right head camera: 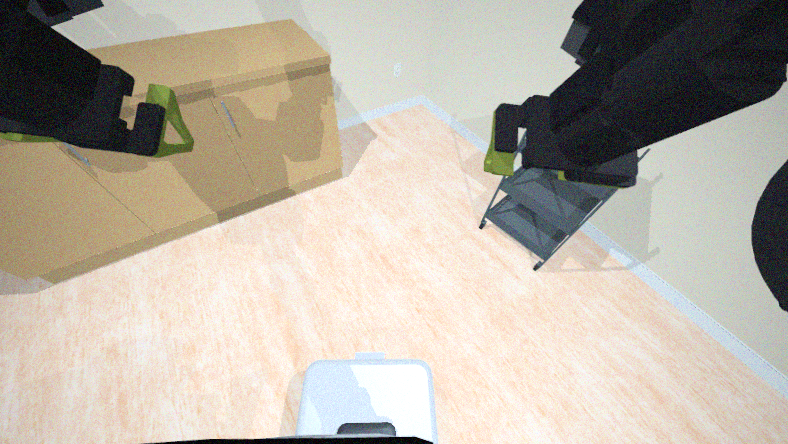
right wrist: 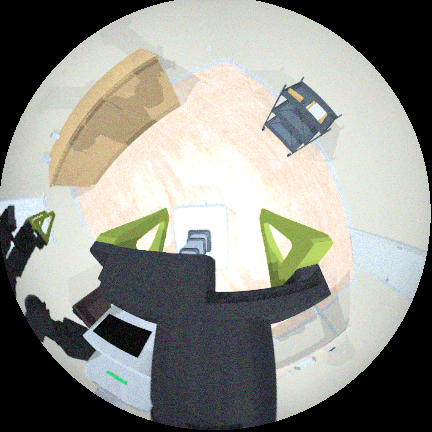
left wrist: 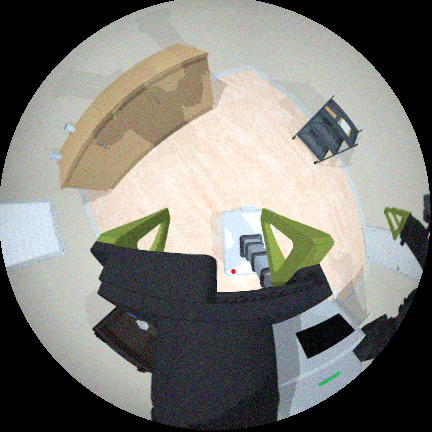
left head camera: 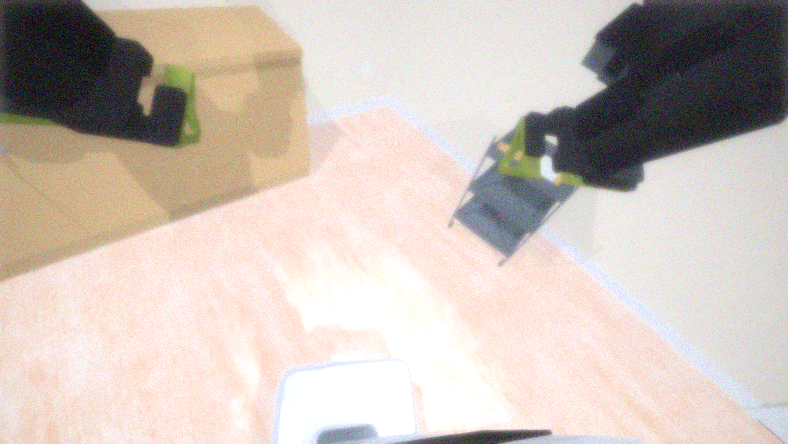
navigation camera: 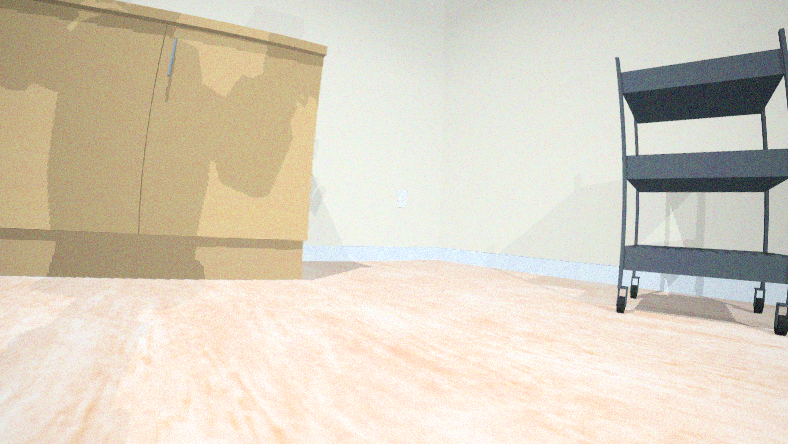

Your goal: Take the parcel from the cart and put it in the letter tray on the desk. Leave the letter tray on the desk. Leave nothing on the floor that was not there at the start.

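Frame: origin at the left arm's base, x ahead, y left, z up, level; metres.
Seen in the pictures: left gripper, fingertip midpoint: [right head camera: 150, 140] [right wrist: 49, 211] [left wrist: 214, 212] [left head camera: 146, 129]; right gripper, fingertip midpoint: [right head camera: 522, 170] [right wrist: 213, 212] [left wrist: 387, 208] [left head camera: 531, 173].
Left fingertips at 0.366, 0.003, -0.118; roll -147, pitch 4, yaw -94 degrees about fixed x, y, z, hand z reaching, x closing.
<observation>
Offsets run from my left fingertips to a thing's middle, as dx, dy, dz. Level surfaces: height alone.
A dark grey three-tier cart [left head camera: 493, 220] [right head camera: 521, 228] [left wrist: 314, 138] [right wrist: 285, 133] [navigation camera: 700, 70] stands by the wall at the right. On its top tier lie an orange-brown item @[+0.813, -1.060, -0.603] [left wrist: 330, 111] [right wrist: 295, 95] and a white-topped item with orange-brown edges @[+0.718, -1.262, -0.615] [left wrist: 345, 126] [right wrist: 317, 111]; which is the parcel I cannot tell. My left gripper [left head camera: 107, 118] [right head camera: 104, 132] [left wrist: 214, 212] is open and empty, away from the cart. My right gripper [left head camera: 543, 168] [right head camera: 532, 165] [right wrist: 213, 212] is open and empty, covering part of the cart in both head views. The desk @[dz -0.342] [right wrist: 320, 354] shows at the lower right; its letter tray is unclear.
A long light-wood cabinet [left head camera: 220, 159] [right head camera: 264, 159] [left wrist: 175, 107] [right wrist: 135, 107] [navigation camera: 110, 137] stands along the left. My white base [left head camera: 341, 397] [right head camera: 380, 397] is at the bottom of the head views. A dark bookshelf [left wrist: 117, 348] shows at the lower left.
</observation>
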